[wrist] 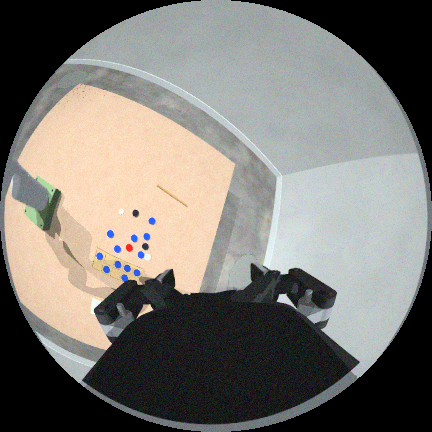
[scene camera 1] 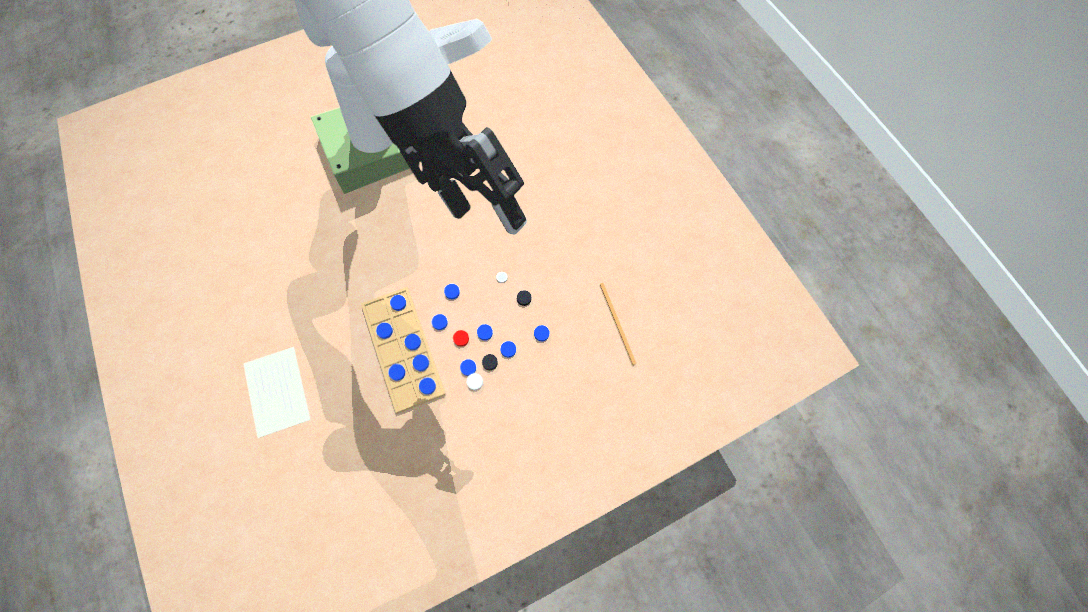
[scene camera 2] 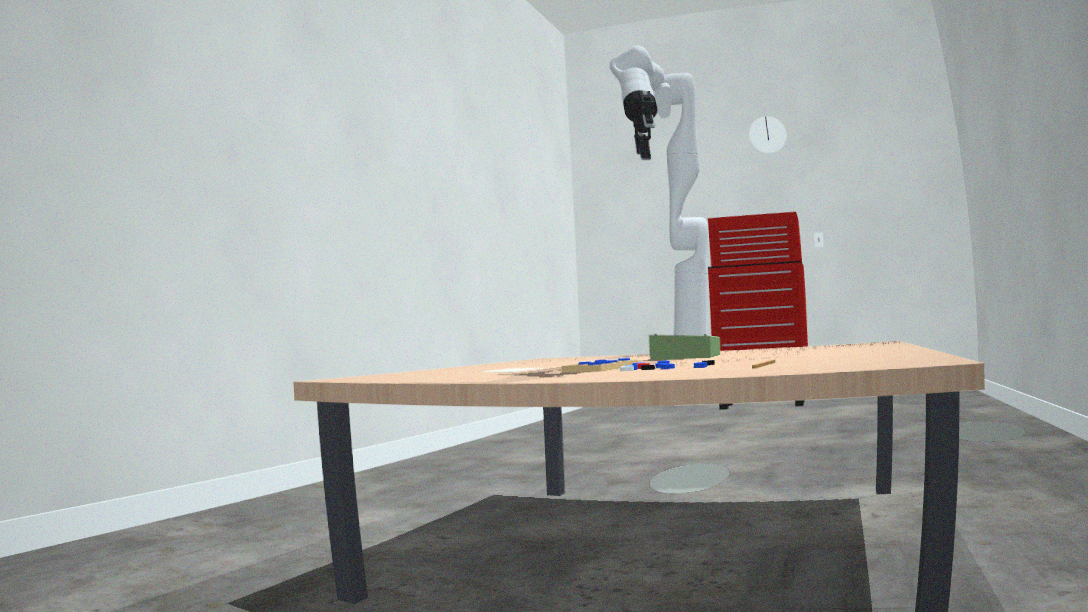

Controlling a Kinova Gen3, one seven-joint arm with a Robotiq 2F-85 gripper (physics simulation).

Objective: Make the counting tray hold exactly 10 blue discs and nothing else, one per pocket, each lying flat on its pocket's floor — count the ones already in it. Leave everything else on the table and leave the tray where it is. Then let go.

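Observation:
The tan counting tray (scene camera 1: 391, 350) (wrist: 115, 273) (scene camera 2: 574, 369) has two columns of pockets. Several blue discs sit in it, one per occupied pocket, seemingly flat; bare pockets show in both columns. Several loose blue discs lie beside it, including one nearest the arm base (scene camera 1: 451, 291) (wrist: 110, 234), one near the tray (scene camera 1: 439, 321) (wrist: 117, 249), one in the middle (scene camera 1: 484, 331) (wrist: 134, 238) and one farthest from the tray (scene camera 1: 540, 333) (wrist: 152, 221). Another blue disc (scene camera 1: 467, 367) (wrist: 141, 255) is close against a white disc (scene camera 1: 474, 381). My gripper (scene camera 1: 486, 220) (scene camera 2: 645, 146) (wrist: 212, 274) is open and empty, high above the table.
A red disc (scene camera 1: 461, 337) (wrist: 129, 247), black discs (scene camera 1: 524, 297) (scene camera 1: 489, 362) and a smaller white disc (scene camera 1: 501, 277) lie among the loose blue ones. A thin wooden stick (scene camera 1: 617, 324) lies beyond them. A paper sheet (scene camera 1: 276, 392) lies on the tray's other side. The green base block (scene camera 1: 365, 176) stands behind.

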